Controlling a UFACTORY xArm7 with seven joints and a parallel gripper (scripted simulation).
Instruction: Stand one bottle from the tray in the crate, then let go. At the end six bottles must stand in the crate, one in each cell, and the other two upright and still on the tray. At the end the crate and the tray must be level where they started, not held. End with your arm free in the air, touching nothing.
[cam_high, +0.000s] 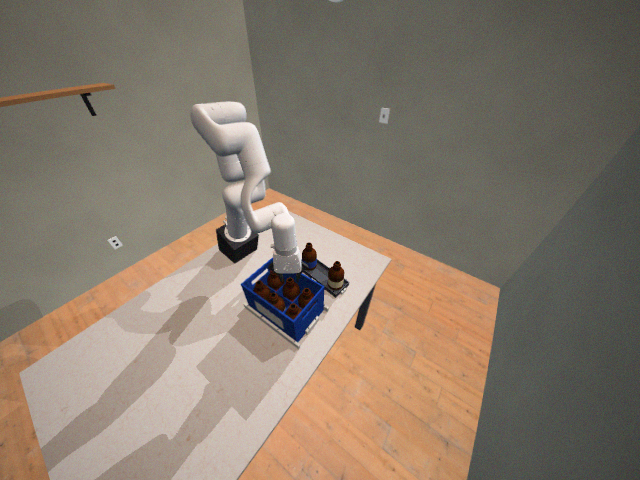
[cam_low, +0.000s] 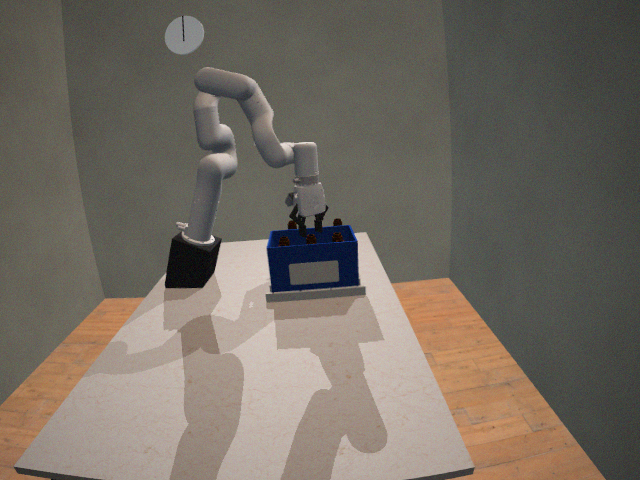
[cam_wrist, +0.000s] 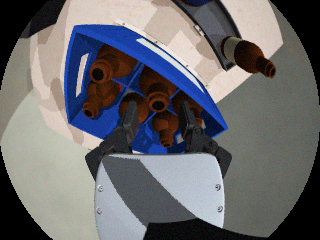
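The blue crate is 100 mm below my hand and 40 mm to the right of it. Round my hand: dark tray 200 mm to the left, 170 mm below, 30 mm ahead.
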